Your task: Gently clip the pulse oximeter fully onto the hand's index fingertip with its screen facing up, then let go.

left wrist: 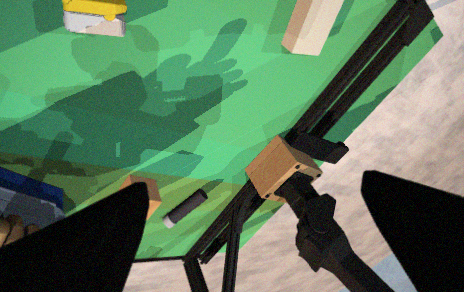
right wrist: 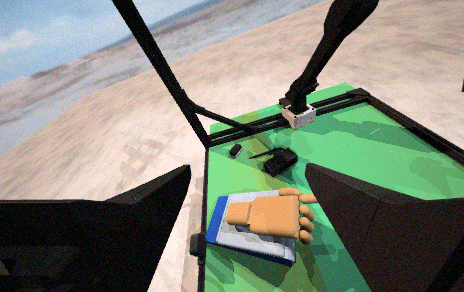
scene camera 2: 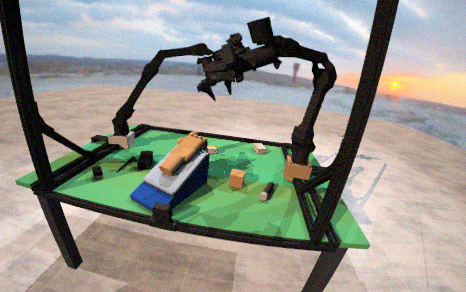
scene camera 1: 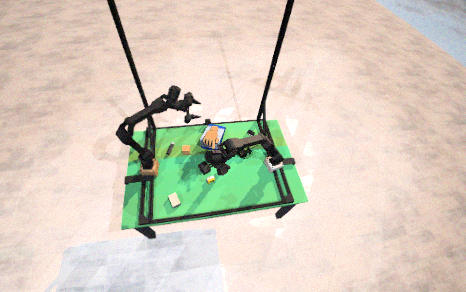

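Seen in the pictures: left gripper, fingertip midpoint: (left wrist: pixel 255 187) (scene camera 2: pixel 223 97); right gripper, fingertip midpoint: (right wrist: pixel 247 169) (scene camera 2: pixel 207 74) (scene camera 1: pixel 201 110); left arm's base, link origin: (right wrist: pixel 298 108) (scene camera 2: pixel 121 133) (scene camera 1: pixel 274 161); right arm's base, link origin: (left wrist: pixel 293 185) (scene camera 2: pixel 299 161) (scene camera 1: pixel 148 165).
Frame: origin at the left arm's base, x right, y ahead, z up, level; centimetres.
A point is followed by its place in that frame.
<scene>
The small yellow-and-white pulse oximeter (scene camera 1: pixel 211 179) @(x 3.4, y 46.8, z -2.8 cm) (scene camera 2: pixel 212 149) @(x 5.9, y 47.5, z -3.4 cm) (left wrist: pixel 95 19) @(x 4.3, y 47.1, z -2.8 cm) lies on the green table, apart from the hand; its screen cannot be made out. The tan hand (scene camera 1: pixel 211 136) @(x 28.9, y 38.0, z 9.8 cm) (scene camera 2: pixel 183 154) @(x 35.8, y 36.7, z 7.1 cm) (right wrist: pixel 275 216) @(x 30.9, y 38.6, z 9.3 cm) rests palm down on a sloped blue-and-white support (scene camera 2: pixel 201 175) @(x 35.3, y 43.0, z -1.0 cm) (right wrist: pixel 216 220) @(x 46.6, y 28.5, z -3.0 cm). Its index finger (right wrist: pixel 308 198) sticks out past the curled fingers, partly hidden by a gripper finger in the right wrist view. My left gripper (scene camera 1: pixel 214 169) @(x 0.8, y 51.0, z 21.7 cm) is open and empty, above the table's middle. My right gripper (scene camera 1: pixel 199 110) @(x 32.9, y 43.0, z 33.1 cm) (right wrist: pixel 247 169) @(x 32.9, y 43.0, z 33.1 cm) is open and empty, high up.
An orange block (scene camera 1: pixel 186 149) @(x 31.1, y 56.4, z -0.8 cm) (scene camera 2: pixel 237 178) @(x 34.9, y 56.1, z -1.9 cm) and a dark cylinder (scene camera 1: pixel 170 148) @(x 37.6, y 67.2, z -3.5 cm) (scene camera 2: pixel 267 191) @(x 40.5, y 66.3, z -3.5 cm) (left wrist: pixel 187 207) @(x 37.0, y 66.9, z -3.7 cm) lie beside the support. A cream block (scene camera 1: pixel 173 200) @(x -2.2, y 74.2, z -2.9 cm) (scene camera 2: pixel 259 148) @(x 2.2, y 72.4, z -2.9 cm) (left wrist: pixel 310 30) @(x -0.9, y 72.8, z -2.9 cm) lies farther off. A black box (scene camera 2: pixel 145 160) @(x 23.2, y 19.5, z -2.5 cm) (right wrist: pixel 281 161) @(x 19.3, y 19.3, z -2.5 cm) and small black object (scene camera 2: pixel 97 173) @(x 34.5, y 4.6, z -3.2 cm) (right wrist: pixel 236 150) @(x 31.8, y 4.8, z -2.9 cm) lie across from them.
</scene>
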